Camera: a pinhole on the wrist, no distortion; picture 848 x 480 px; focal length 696.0 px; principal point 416.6 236.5 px. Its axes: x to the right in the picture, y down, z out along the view. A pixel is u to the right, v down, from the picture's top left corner.
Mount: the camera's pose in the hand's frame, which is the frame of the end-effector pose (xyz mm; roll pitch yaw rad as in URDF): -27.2 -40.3 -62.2 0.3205 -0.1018 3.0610
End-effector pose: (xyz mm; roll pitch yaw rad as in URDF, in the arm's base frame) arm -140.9 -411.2 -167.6 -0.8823 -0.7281 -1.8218
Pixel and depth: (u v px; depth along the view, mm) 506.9 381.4 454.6
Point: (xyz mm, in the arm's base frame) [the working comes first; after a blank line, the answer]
In the camera's frame: 59.0 94.6 454.6

215.8 -307.5 -7.7
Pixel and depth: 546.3 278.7 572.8
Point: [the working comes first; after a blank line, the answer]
In the camera's frame: 106.7 34.7 572.8

352.0 -327.8 -37.4
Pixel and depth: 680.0 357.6 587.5
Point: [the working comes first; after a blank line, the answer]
In the camera's frame: 222.3 102.2 587.5

388.8 -200.9 -63.3
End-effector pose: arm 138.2 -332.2 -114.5 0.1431 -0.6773 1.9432
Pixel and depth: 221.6 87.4 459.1
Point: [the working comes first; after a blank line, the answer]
In the camera's frame: -128.6 -98.4 459.1

47.0 -469.1 259.0
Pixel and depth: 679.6 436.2 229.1
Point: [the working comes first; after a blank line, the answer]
In the camera's frame: 86.6 65.7 229.1

251.7 -481.3 -31.0
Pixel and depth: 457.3 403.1 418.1
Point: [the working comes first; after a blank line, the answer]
In the camera's frame: 24.4 100.1 418.1

275.7 -526.3 164.3
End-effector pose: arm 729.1 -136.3 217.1 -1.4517 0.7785 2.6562
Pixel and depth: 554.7 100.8 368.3
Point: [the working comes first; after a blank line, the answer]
In the camera's frame: 73.1 -71.8 368.3

698.6 -443.5 172.8
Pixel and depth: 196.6 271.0 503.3
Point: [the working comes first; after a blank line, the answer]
In the camera's frame: -159.1 24.9 503.3

435.2 -445.9 62.8
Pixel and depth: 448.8 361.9 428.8
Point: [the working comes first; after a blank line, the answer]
In the camera's frame: 19.8 77.3 428.8

540.7 -453.6 233.4
